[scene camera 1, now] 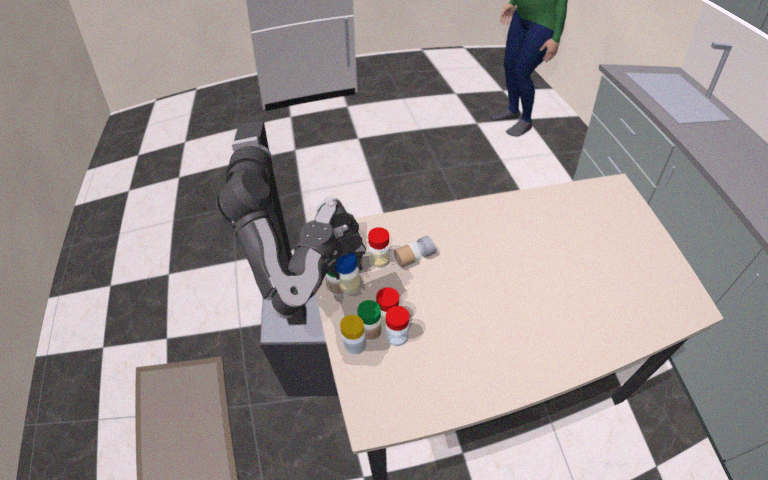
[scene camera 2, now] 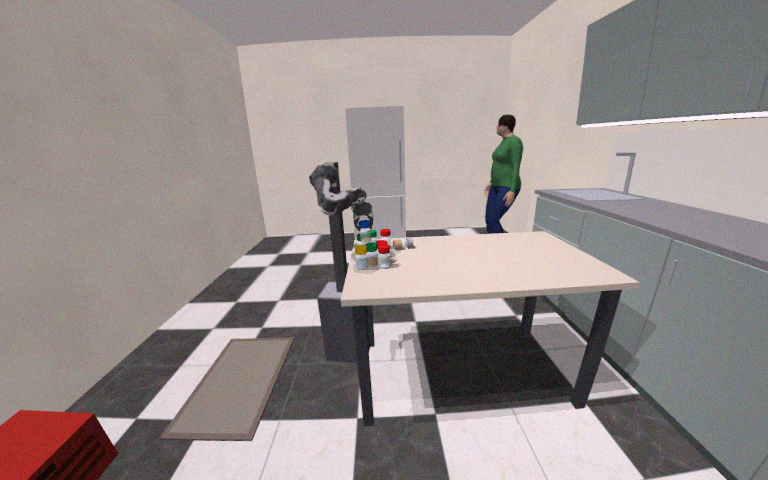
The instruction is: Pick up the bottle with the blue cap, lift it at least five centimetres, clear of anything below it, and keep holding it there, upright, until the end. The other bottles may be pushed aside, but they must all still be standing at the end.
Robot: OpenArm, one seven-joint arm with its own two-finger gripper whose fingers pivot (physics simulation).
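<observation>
The bottle with the blue cap [scene camera 1: 347,264] [scene camera 2: 364,225] is held about upright, raised above the table, its cap higher than the other caps in the scene camera 2 view. My gripper [scene camera 1: 346,260] [scene camera 2: 363,223] points down and is shut on it; the fingers are partly hidden. A green-capped bottle [scene camera 1: 333,286] stands just behind it. A red-capped bottle [scene camera 1: 378,246] [scene camera 2: 385,234] stands beside the gripper. Standing in front are a yellow-capped bottle [scene camera 1: 353,333] [scene camera 2: 361,256], a green-capped one [scene camera 1: 369,318] [scene camera 2: 371,254] and two red-capped ones [scene camera 1: 397,325] [scene camera 1: 387,298].
A bottle with a grey cap [scene camera 1: 416,251] [scene camera 2: 402,243] lies on its side on the table [scene camera 1: 538,294] [scene camera 2: 481,266], right of the back red-capped bottle. In the scene camera 2 view, another green cap [scene camera 2: 372,233] shows close beside the held bottle. A person [scene camera 1: 526,62] [scene camera 2: 506,164] stands beyond the table.
</observation>
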